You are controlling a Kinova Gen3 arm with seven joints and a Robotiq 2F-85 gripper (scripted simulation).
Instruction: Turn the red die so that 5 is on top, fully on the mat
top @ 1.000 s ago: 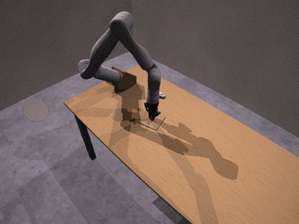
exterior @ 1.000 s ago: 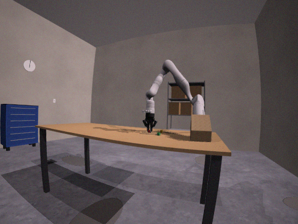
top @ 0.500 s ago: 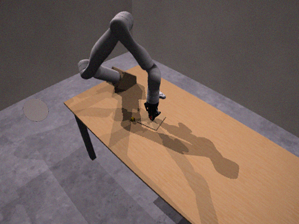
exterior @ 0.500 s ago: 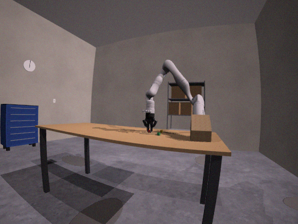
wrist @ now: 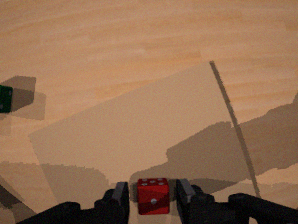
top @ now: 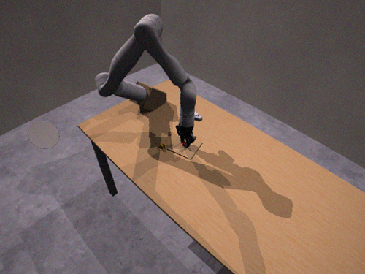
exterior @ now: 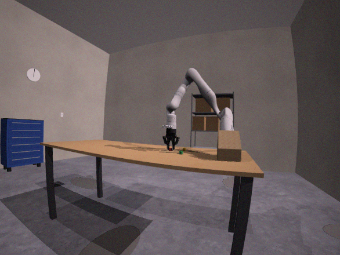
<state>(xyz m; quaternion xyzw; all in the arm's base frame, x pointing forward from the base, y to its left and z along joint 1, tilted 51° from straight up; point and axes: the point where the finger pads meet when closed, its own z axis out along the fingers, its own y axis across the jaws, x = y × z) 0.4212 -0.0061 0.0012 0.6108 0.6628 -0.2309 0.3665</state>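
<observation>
The red die is 10 mm below my hand. From my hand the other things lie so: tan mat 30 mm below; then yellow die 100 mm to the right, 70 mm behind, 20 mm below; then green die 110 mm behind, 70 mm to the left, 20 mm below.
</observation>
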